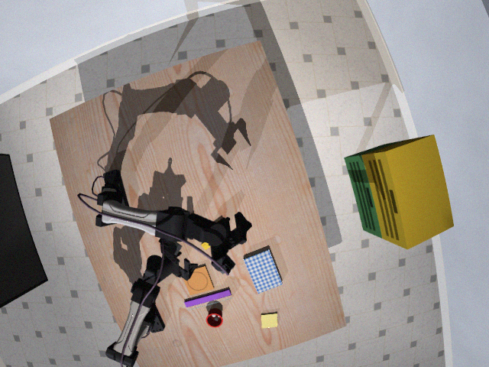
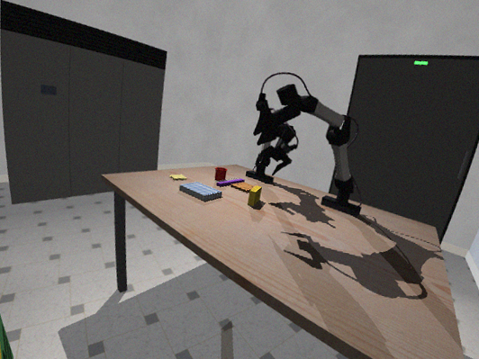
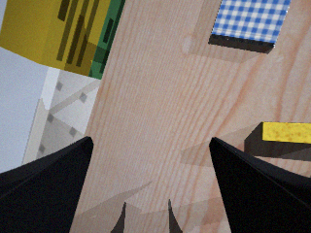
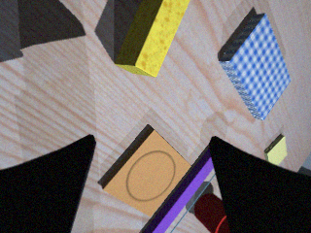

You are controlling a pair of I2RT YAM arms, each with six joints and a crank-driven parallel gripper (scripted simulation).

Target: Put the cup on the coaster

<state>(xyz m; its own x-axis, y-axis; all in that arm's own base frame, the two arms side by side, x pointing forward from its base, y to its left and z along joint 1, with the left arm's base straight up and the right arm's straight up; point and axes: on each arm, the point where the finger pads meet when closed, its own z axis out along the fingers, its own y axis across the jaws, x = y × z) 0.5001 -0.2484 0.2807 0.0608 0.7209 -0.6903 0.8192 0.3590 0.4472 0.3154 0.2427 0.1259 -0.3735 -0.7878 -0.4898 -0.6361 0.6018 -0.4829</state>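
My right gripper is now 20 mm short of the red cup, 330 mm to the left of it and 120 mm above it. Also, from my right hand: purple bar: 260 mm to the right, 140 mm below; yellow block: 100 mm ahead, 40 mm to the left, 120 mm below; blue checked box: 280 mm ahead, 160 mm to the right, 140 mm below.
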